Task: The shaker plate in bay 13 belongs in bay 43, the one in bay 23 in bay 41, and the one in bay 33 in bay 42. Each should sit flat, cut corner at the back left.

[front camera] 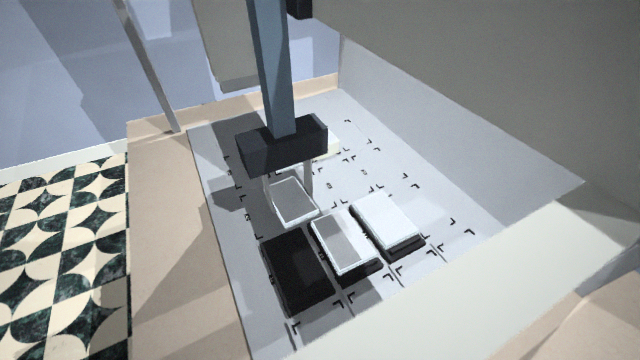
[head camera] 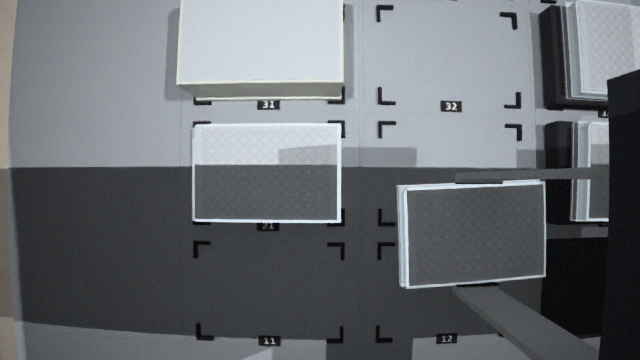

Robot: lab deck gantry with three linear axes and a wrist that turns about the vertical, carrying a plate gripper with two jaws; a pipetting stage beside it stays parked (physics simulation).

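Seen in the pictures: gripper, fingertip midpoint: (front camera: 290,200) (head camera: 474,232); robot's base at its link origin: (front camera: 225,158) (head camera: 201,335).
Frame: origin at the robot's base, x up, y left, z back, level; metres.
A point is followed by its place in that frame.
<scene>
My gripper (front camera: 290,199) {x 0.017, y 0.100, z -0.240 m} (head camera: 478,233) {x 0.017, y 0.100, z -0.240 m} is shut on a clear-rimmed shaker plate (front camera: 296,205) {x 0.024, y 0.104, z -0.267 m} (head camera: 450,240) {x 0.024, y 0.096, z -0.215 m}, gripped across its long sides and held above the deck. In the head view it hangs over the area between bays 12 and 22, slightly turned; its cut corner cannot be made out. The black shaker in bay 13 (front camera: 300,277) {x 0.024, y 0.043, z -0.424 m} (head camera: 572,285) {x 0.019, y 0.051, z -0.336 m} bears no plate. The bay 23 plate (front camera: 345,242) {x 0.037, y 0.149, z -0.405 m} (head camera: 599,185) {x 0.037, y 0.140, z -0.340 m} and the bay 33 plate (front camera: 385,217) {x 0.037, y 0.256, z -0.393 m} (head camera: 605,50) {x 0.037, y 0.255, z -0.351 m} sit on their black shakers. The gripper body hides parts of both in the head view. Bays 41, 42 and 43 do not show in the head view.
Another plate (head camera: 267,190) {x 0.014, y 0.135, z -0.066 m} lies in bay 21. A taller whitish box (front camera: 332,144) {x 0.038, y 0.276, z -0.126 m} (head camera: 260,45) {x 0.042, y 0.244, z -0.065 m} stands in bay 31, behind the gripper in the front view. The grey pipetting stage (front camera: 227,45) is at the back. Corner marks outline the bays.
</scene>
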